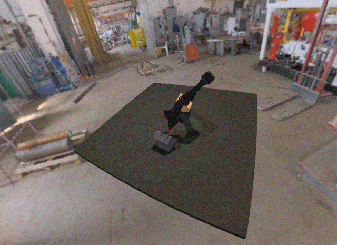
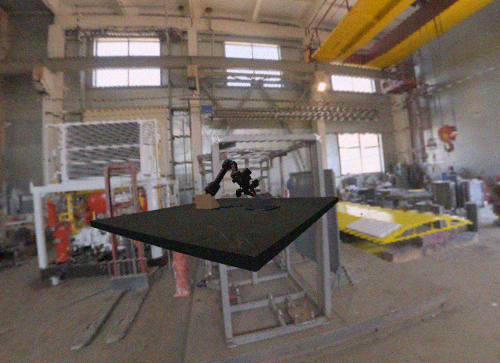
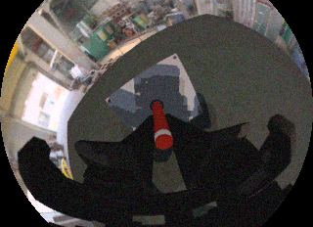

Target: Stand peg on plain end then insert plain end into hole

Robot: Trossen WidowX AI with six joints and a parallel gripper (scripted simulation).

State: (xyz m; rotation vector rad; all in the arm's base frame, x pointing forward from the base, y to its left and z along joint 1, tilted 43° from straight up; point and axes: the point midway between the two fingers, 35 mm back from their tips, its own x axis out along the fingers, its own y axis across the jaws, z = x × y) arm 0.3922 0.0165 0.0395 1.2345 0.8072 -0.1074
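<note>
Now: gripper tip 50 mm short of the grey sloped panel, 10 mm to the left of it and 40 mm above it. From my gripper tip the other things lie so: red peg: 10 mm behind, 10 mm above.
</note>
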